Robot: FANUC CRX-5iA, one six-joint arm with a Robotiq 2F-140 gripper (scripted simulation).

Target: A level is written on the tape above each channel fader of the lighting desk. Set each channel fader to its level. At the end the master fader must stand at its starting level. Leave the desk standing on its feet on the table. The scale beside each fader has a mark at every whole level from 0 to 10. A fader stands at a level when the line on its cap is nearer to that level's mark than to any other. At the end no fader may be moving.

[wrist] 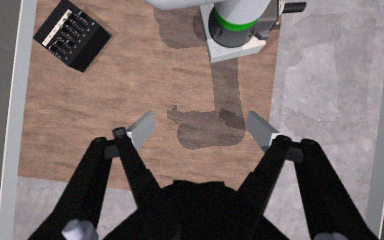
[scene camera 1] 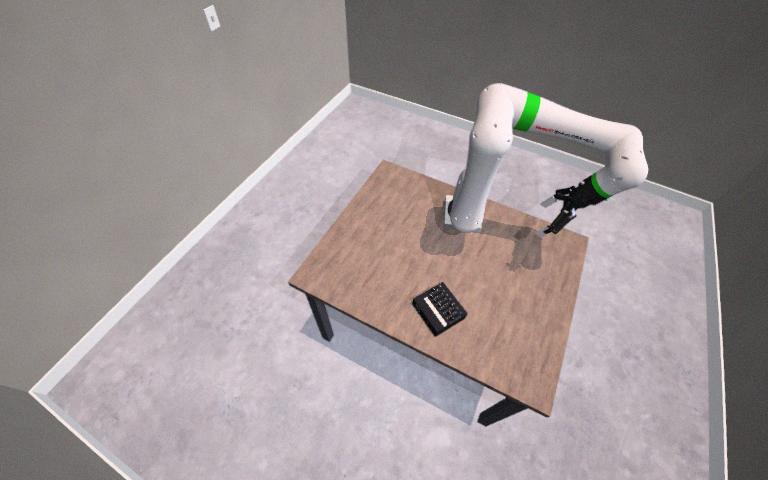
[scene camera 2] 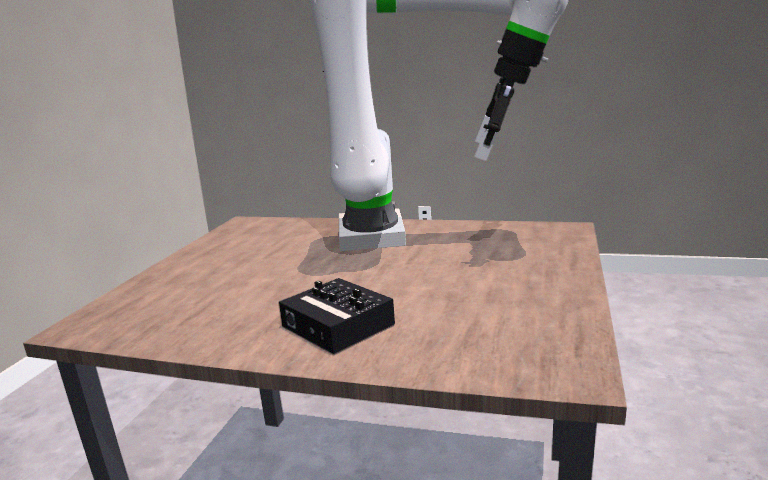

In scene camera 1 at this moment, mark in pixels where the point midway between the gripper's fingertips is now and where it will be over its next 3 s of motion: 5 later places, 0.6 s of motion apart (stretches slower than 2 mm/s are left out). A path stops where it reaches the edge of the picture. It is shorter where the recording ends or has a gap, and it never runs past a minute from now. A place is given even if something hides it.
My gripper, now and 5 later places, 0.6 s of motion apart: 540,219; 532,247; 509,271; 474,286; 446,290; 446,290
